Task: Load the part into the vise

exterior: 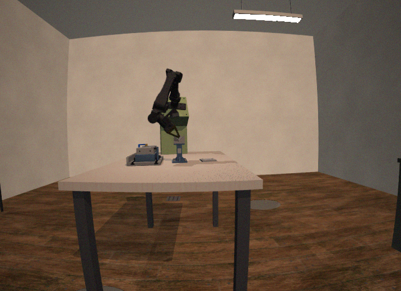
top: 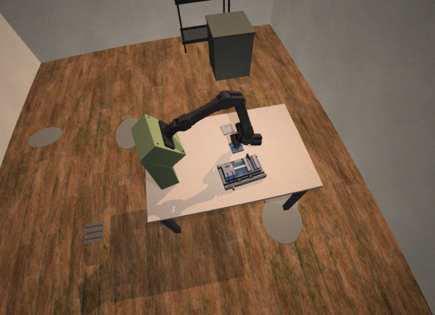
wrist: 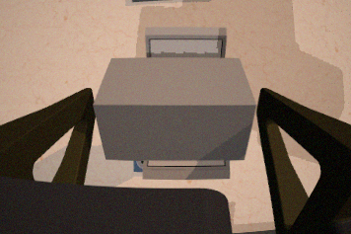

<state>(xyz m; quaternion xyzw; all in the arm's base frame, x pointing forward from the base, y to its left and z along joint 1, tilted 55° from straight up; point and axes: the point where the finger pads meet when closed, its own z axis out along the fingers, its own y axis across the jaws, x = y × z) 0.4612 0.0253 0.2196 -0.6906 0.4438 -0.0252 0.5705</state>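
Right now my hand is 10 mm above the part. From my hand the other things lie so: moving jaw: 20 mm ahead, 190 mm to the right, 80 mm below; dark work stop rod: 50 mm ahead, 150 mm to the right, 70 mm below; grey jaw: 80 mm ahead, 190 mm to the right, 80 mm below.
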